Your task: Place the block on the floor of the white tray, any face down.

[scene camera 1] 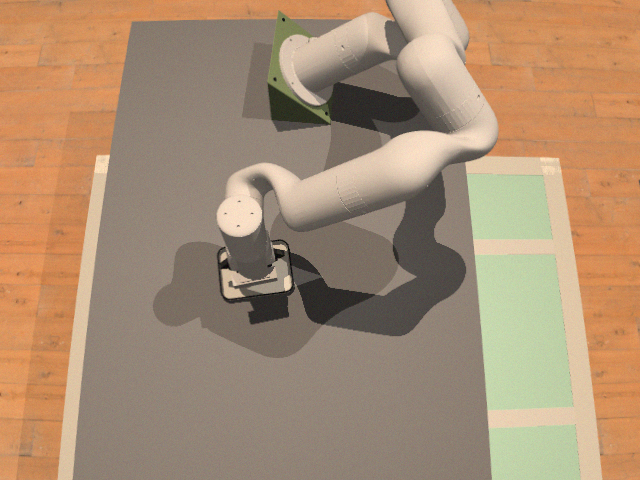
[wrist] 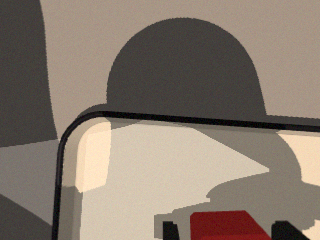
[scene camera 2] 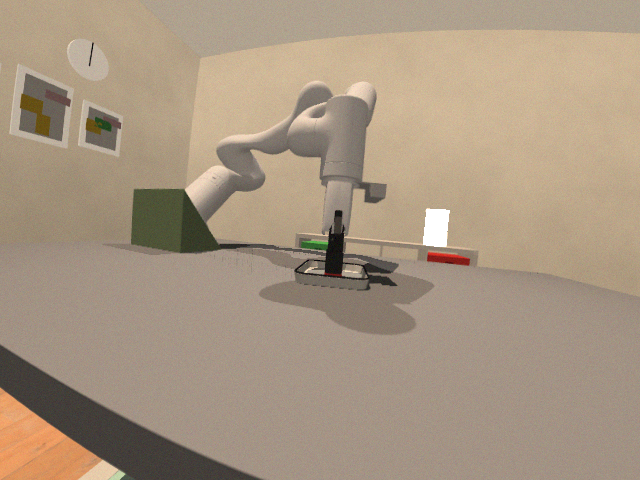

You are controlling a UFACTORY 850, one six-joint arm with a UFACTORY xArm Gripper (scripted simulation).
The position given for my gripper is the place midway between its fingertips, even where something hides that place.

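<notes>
I can see my gripper [scene camera 2: 332,270]. There is also a white tray [scene camera 1: 285,283], and I find the tray in the wrist view [wrist: 113,168] too.
</notes>
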